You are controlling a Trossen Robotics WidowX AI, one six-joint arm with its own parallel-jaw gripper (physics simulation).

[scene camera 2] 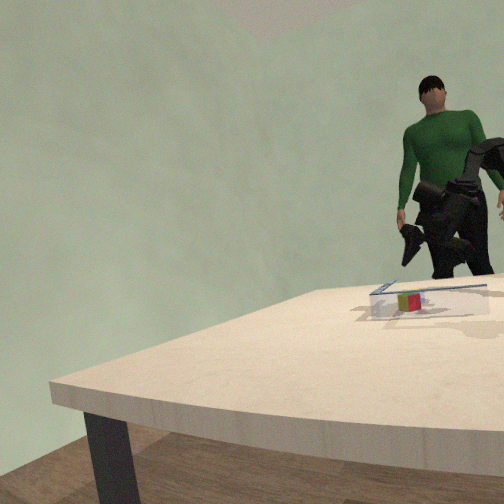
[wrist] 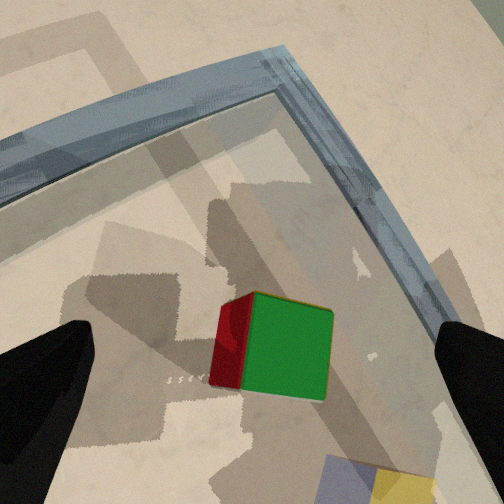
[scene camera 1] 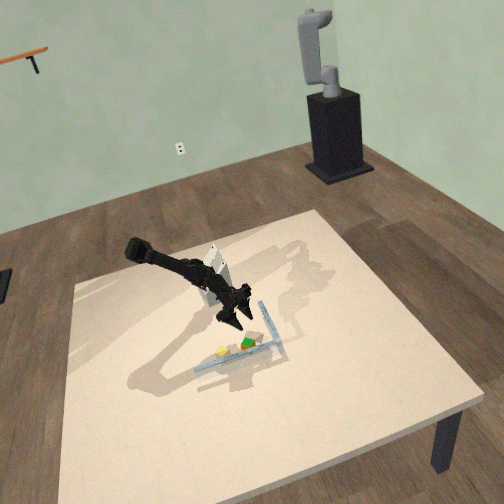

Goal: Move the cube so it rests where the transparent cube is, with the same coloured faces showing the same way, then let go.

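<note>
The cube (wrist: 272,345) rests on the table inside a blue-grey corner frame (wrist: 330,130); its top face is green and a side face is red. It also shows in scene camera 1 (scene camera 1: 248,342) and scene camera 2 (scene camera 2: 408,301). The transparent cube (scene camera 1: 223,352) stands just beside it, pale with a yellow face; its corner shows at the bottom of the wrist view (wrist: 385,485). My gripper (scene camera 1: 235,320) hangs open above the cube, apart from it, with its two black fingertips at the wrist view's lower corners (wrist: 255,400). It holds nothing.
The L-shaped frame (scene camera 1: 262,345) lies near the table's middle. A white block (scene camera 1: 215,265) stands at the arm's base. A grey robot on a black pedestal (scene camera 1: 335,120) stands beyond the table. A figure in a green shirt (scene camera 2: 445,160) stands behind the table.
</note>
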